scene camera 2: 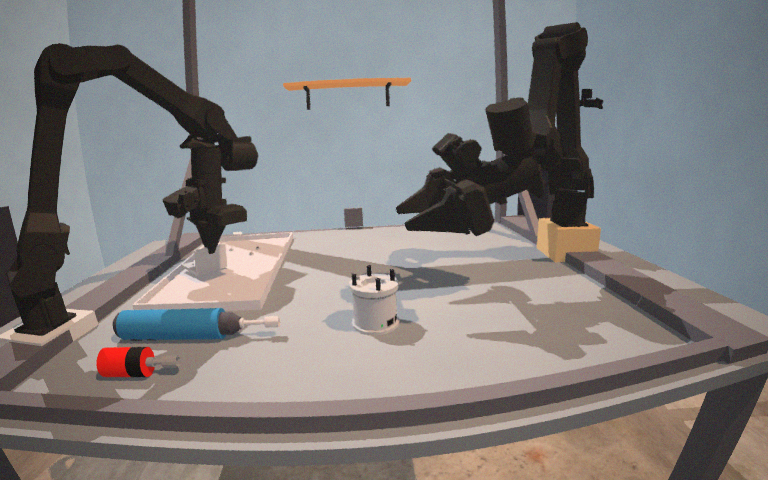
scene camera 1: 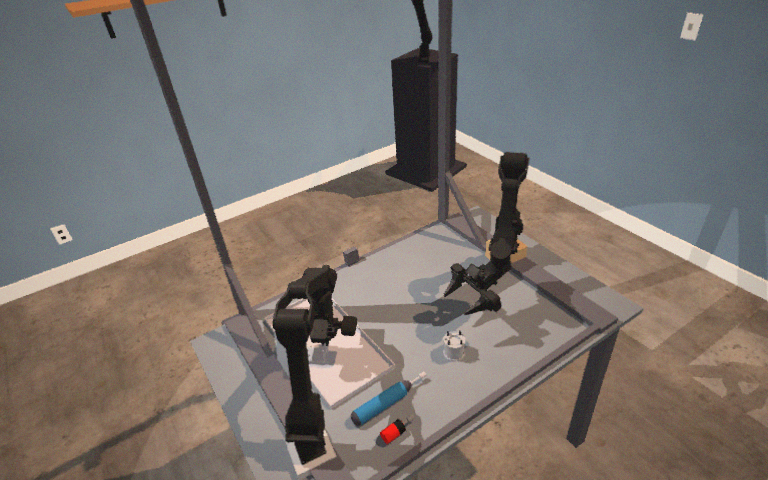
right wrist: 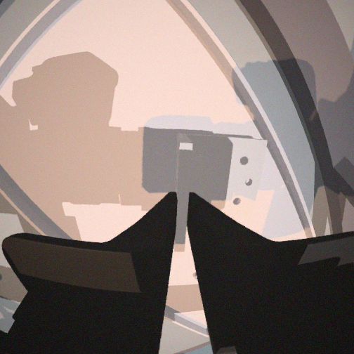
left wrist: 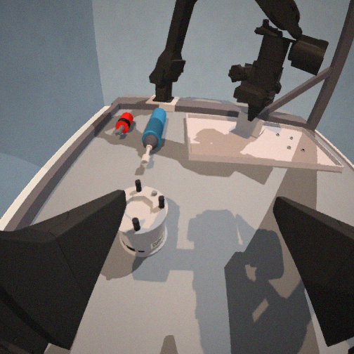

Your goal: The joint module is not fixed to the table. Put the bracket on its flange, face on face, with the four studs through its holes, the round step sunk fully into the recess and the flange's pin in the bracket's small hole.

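Seen in the pictures: left gripper, fingertip midpoint: [scene camera 2: 400,218] [scene camera 1: 454,304]; right gripper, fingertip midpoint: [scene camera 2: 210,253] [scene camera 1: 325,345]; left arm's base, link origin: [scene camera 2: 568,223]; right arm's base, link origin: [scene camera 2: 46,323] [scene camera 1: 310,448].
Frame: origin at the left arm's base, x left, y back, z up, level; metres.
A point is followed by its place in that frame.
Note:
The white joint module [scene camera 1: 454,347] {z -0.009, x 0.288, y -0.420 m} [scene camera 2: 374,310] {z -0.034, x 0.293, y -0.402 m} [left wrist: 145,231] stands upright on the table, flange up, with dark studs rising from it; a small pin [left wrist: 154,193] shows on its rim in the left wrist view. My right gripper [scene camera 2: 212,250] {z -0.022, x 0.075, y -0.733 m} [left wrist: 250,120] [right wrist: 180,198] is shut on an upright wall of the pale angled bracket [scene camera 2: 208,264] {z -0.042, x 0.084, y -0.737 m} [left wrist: 248,125] [right wrist: 251,159], over the tray; whether the bracket touches the tray is unclear. Several holes show in its plate in the right wrist view. My left gripper [scene camera 1: 455,304] {z 0.062, x 0.206, y -0.366 m} [scene camera 2: 402,219] {z 0.062, x 0.206, y -0.366 m} [left wrist: 202,201] is open and empty, above the table near the module.
The pale tray [scene camera 1: 362,387] {z -0.061, x 0.239, y -0.694 m} [scene camera 2: 198,306] {z -0.059, x 0.236, y -0.680 m} [left wrist: 265,164] holds several small parts. A blue tool [scene camera 1: 380,403] {z -0.031, x 0.329, y -0.682 m} [scene camera 2: 169,324] {z -0.038, x 0.333, y -0.667 m} [left wrist: 154,128] and a shorter red tool [scene camera 1: 391,432] {z -0.036, x 0.414, y -0.696 m} [scene camera 2: 121,362] {z -0.042, x 0.418, y -0.681 m} [left wrist: 125,121] lie between the tray and the table's near edge in scene camera 2.

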